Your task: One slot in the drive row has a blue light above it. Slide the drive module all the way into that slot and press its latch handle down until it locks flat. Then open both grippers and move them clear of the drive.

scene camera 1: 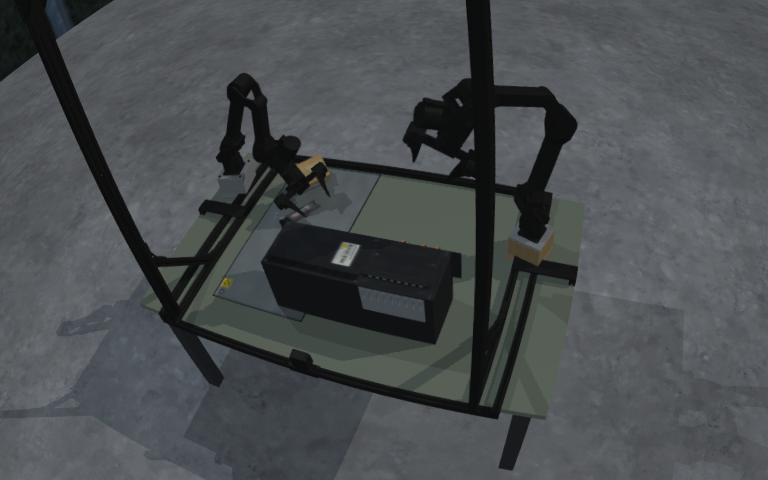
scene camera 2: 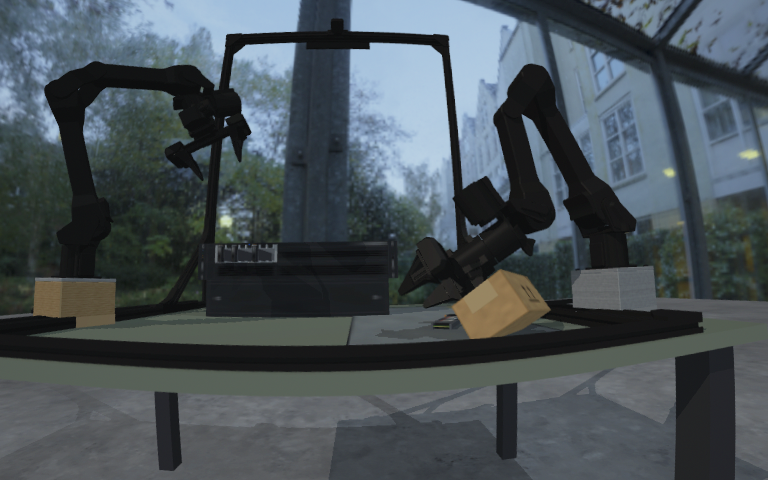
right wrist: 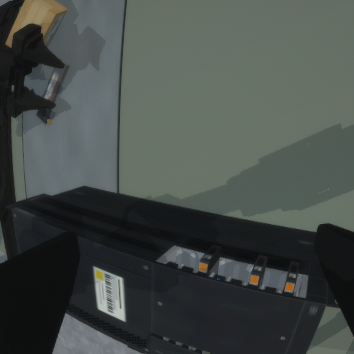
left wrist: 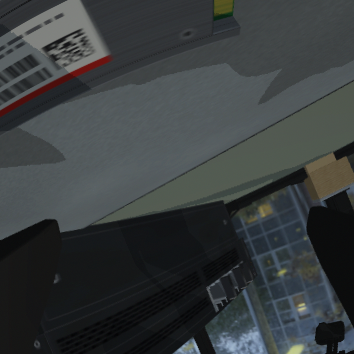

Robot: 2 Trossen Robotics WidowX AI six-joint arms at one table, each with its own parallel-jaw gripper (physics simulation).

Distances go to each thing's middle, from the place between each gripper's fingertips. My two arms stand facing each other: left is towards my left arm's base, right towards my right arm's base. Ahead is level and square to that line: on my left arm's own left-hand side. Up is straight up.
My left hand is 70 mm past the pale mat point(scene camera 1: 245, 283), 40 mm to the right of it and 50 mm above it. Also, from my left hand: tan cardboard box point(scene camera 2: 506, 302): 130 mm ahead, 110 mm to the left, 10 mm below.
I see the pale mat 20 mm behind my right hand, 430 mm to the left of it and 320 mm below it. From my right hand the other things lie so: tan cardboard box 190 mm ahead, 500 mm to the left, 280 mm below.
